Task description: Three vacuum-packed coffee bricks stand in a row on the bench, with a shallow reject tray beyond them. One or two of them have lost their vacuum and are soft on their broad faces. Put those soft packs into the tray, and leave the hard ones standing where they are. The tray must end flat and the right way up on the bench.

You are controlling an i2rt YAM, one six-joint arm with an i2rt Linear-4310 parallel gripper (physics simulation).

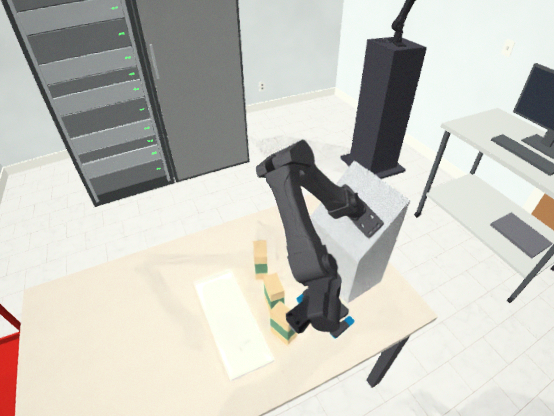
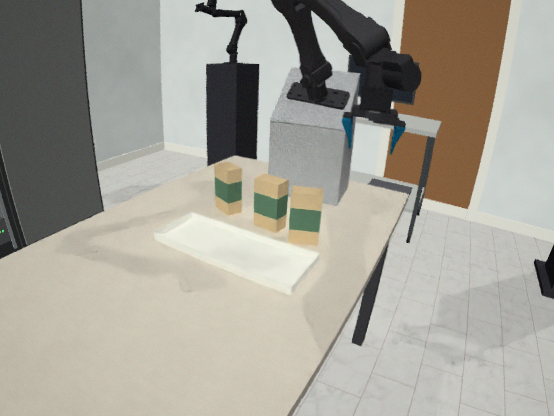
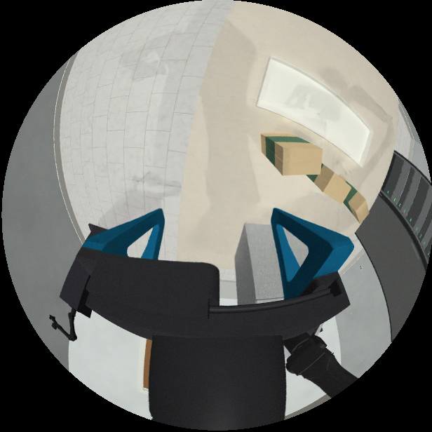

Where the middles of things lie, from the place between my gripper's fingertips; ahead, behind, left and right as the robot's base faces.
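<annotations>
White tray (image 2: 282, 266): a good way ahead of my hand, well below it, well to the right of it.
</annotations>
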